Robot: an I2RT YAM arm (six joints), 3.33 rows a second.
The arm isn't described. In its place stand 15 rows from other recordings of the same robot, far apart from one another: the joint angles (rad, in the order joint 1, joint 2, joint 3, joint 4, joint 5, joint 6), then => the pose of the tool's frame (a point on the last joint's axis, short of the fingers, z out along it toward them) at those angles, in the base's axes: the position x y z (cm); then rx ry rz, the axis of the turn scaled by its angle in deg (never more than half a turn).
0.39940 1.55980 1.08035 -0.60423 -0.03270 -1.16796 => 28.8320 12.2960 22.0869 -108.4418 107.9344 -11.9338
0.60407 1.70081 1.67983 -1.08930 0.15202 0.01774 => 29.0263 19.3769 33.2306 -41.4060 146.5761 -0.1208
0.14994 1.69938 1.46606 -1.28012 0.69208 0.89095 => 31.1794 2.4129 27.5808 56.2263 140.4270 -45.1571
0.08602 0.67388 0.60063 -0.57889 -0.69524 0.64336 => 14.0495 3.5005 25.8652 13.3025 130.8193 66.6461
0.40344 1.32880 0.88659 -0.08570 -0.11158 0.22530 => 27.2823 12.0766 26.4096 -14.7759 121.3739 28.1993
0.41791 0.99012 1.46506 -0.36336 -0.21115 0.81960 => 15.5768 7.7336 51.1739 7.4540 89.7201 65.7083
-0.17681 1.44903 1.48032 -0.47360 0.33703 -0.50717 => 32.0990 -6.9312 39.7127 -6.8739 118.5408 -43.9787
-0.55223 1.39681 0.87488 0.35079 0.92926 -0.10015 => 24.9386 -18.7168 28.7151 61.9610 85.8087 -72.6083
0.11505 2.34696 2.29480 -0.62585 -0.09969 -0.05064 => 53.3996 6.5276 28.0403 -13.7247 128.1203 8.4081
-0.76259 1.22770 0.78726 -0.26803 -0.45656 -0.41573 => 19.7999 -16.7460 24.2995 8.4250 125.6420 -7.8207
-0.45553 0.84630 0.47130 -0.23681 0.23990 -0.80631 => 16.1396 -8.8486 21.4925 -15.0553 132.9017 -53.9362
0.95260 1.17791 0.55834 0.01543 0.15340 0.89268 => 14.5315 19.4942 20.1946 1.3683 132.1553 49.1261
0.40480 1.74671 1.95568 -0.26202 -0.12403 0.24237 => 36.8324 16.2605 47.7150 -13.2498 94.0006 34.1539
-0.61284 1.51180 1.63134 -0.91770 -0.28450 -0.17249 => 26.4269 -17.3607 38.8375 21.5229 131.7049 -3.1080
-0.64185 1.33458 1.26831 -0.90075 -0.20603 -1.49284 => 21.9386 -15.4882 32.4212 -66.2297 134.4603 -33.3911
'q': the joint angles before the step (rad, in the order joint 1, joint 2, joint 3, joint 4, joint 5, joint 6). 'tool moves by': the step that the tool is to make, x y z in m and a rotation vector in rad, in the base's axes. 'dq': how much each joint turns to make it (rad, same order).
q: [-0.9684 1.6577 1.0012 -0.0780 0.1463 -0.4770]
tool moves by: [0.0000 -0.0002 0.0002 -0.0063 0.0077 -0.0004]
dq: [0.0004 0.0002 0.0003 0.0017 0.0072 -0.0069]
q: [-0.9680 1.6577 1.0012 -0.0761 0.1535 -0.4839]
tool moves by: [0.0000 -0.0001 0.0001 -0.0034 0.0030 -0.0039]
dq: [0.0005 0.0001 0.0000 0.0012 0.0062 -0.0004]
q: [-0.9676 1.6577 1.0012 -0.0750 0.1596 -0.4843]
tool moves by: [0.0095 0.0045 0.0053 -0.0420 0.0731 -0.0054]
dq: [0.0377 0.0002 0.0218 -0.0231 0.0881 -0.0343]
